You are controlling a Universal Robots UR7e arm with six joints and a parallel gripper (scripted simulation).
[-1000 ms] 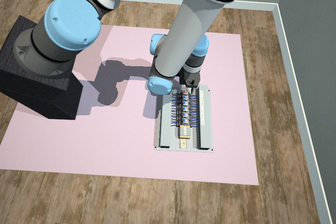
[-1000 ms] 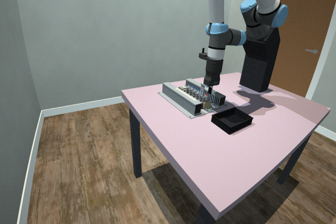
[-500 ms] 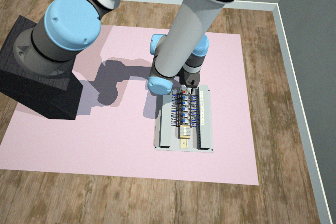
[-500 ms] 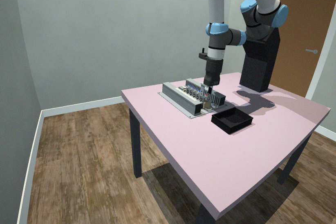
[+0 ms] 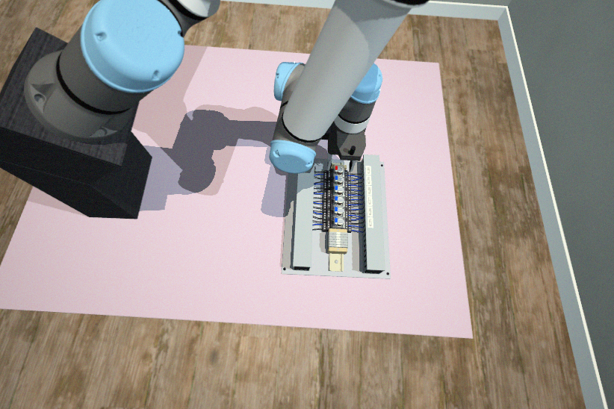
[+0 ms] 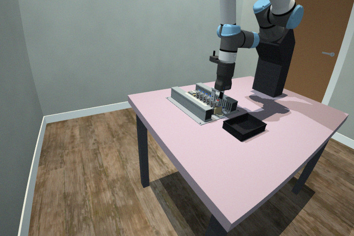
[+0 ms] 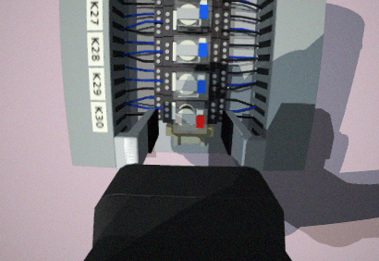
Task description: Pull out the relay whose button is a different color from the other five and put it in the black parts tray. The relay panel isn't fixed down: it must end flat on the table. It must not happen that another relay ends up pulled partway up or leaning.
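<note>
The red-button relay is 40 mm below my hand. Also, from my hand: black parts tray 170 mm to the left, 70 mm below, 50 mm behind; then grey relay panel 100 mm to the right, 60 mm below, 20 mm ahead.
</note>
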